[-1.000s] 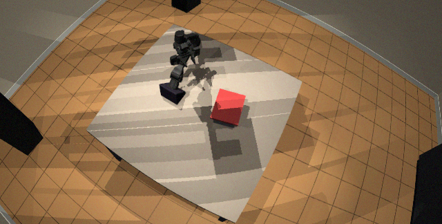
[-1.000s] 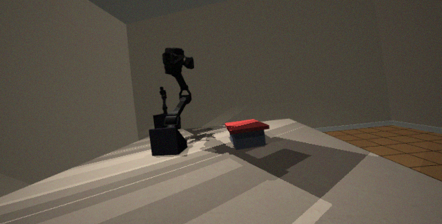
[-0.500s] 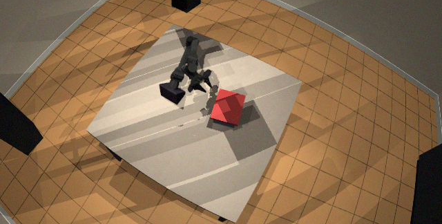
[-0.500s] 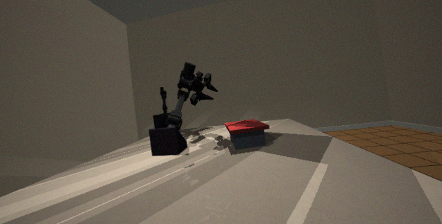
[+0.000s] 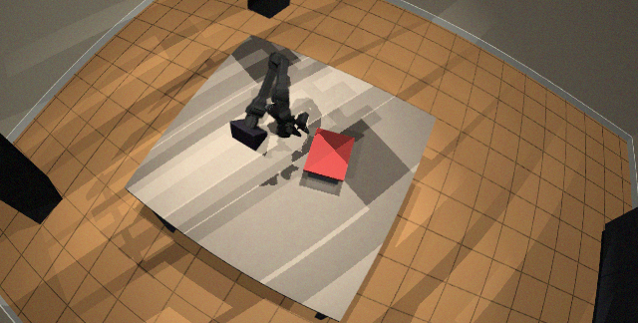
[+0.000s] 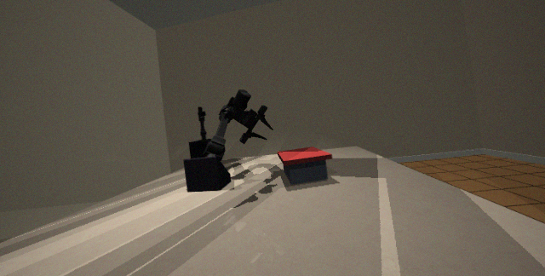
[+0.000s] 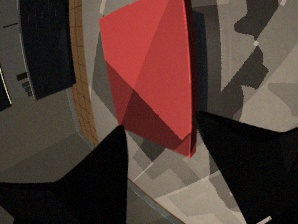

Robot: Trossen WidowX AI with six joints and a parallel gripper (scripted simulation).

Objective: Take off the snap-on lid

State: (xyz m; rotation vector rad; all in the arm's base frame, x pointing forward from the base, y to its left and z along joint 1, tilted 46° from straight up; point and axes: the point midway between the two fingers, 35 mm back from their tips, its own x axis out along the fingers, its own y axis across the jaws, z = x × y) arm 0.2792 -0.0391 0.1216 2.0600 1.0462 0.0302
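Now: gripper tip 12 cm short of the red lid, 4 cm to the right of it and 10 cm above it. The rest, counted from my gripper tip: storage box (12 cm ahead, 4 cm to the left, 15 cm below).
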